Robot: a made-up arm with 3 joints. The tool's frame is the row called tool. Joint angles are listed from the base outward. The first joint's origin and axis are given. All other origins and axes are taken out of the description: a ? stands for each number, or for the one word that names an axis. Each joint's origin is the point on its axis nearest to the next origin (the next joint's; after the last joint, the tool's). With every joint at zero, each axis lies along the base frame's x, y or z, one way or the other. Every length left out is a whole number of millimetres.
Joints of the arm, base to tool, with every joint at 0 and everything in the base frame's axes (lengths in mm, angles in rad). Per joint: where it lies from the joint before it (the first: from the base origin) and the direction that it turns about. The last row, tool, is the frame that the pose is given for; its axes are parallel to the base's.
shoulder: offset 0 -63 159 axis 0 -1 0
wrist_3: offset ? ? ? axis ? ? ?
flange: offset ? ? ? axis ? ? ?
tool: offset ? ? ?
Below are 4 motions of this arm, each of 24 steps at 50 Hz.
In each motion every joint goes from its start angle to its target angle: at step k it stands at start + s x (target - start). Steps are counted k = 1, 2, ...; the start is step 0. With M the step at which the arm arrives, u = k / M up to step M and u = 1 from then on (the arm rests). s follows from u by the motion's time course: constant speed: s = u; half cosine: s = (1 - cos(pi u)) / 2; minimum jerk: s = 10 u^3 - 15 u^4 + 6 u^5.
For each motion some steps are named. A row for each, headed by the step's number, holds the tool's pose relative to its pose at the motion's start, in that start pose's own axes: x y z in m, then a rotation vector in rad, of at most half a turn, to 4 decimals.
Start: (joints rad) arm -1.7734 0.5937 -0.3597
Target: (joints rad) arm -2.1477 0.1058 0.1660
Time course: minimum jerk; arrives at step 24
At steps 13, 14, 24:
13: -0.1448 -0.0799 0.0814 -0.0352 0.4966 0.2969
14: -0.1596 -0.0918 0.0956 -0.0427 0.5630 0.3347
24: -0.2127 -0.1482 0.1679 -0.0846 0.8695 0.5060

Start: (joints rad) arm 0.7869 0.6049 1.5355
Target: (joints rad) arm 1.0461 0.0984 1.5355
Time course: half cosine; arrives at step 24
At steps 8, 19, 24:
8: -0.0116 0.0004 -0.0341 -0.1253 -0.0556 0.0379
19: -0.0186 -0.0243 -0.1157 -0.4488 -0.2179 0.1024
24: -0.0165 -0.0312 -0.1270 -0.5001 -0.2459 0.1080

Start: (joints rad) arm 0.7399 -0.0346 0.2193
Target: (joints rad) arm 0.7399 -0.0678 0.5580
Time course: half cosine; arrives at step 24
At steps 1, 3, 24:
1: -0.0001 0.0000 0.0001 0.0000 0.0014 0.0001
3: -0.0007 -0.0001 0.0011 -0.0003 0.0129 0.0012
24: -0.0128 -0.0034 0.0281 -0.0126 0.3387 0.0309

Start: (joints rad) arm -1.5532 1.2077 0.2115
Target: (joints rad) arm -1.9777 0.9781 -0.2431
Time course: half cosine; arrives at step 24
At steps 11, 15, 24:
11: -0.0404 -0.0696 -0.0767 -0.1793 -0.1229 0.0799
15: -0.0663 -0.1178 -0.1119 -0.2739 -0.1860 0.1430
24: -0.0993 -0.1803 -0.1430 -0.3745 -0.2516 0.2323

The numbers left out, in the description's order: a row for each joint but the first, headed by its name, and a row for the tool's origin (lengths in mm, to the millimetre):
wrist_3: xyz 17 0 -293, axis 0 0 -1
flange: xyz -10 359 0, axis 0 1 0
tool: xyz -89 0 -19

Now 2 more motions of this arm.
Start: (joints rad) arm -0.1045 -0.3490 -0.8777
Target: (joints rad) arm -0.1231 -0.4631 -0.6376
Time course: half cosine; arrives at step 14
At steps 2, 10, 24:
2: -0.0016 -0.0002 0.0030 0.0045 0.0128 0.0034
10: -0.0240 -0.0059 0.0488 0.0694 0.2087 0.0618
24: -0.0288 -0.0080 0.0601 0.0840 0.2569 0.0780

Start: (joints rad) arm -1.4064 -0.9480 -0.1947
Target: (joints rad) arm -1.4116 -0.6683 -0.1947
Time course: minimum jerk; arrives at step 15
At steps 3, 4, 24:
3: 0.0057 0.0016 -0.0010 -0.0029 0.0002 -0.0159
4: 0.0120 0.0032 -0.0022 -0.0061 0.0004 -0.0335
24: 0.1001 0.0133 -0.0183 -0.0504 0.0036 -0.2751

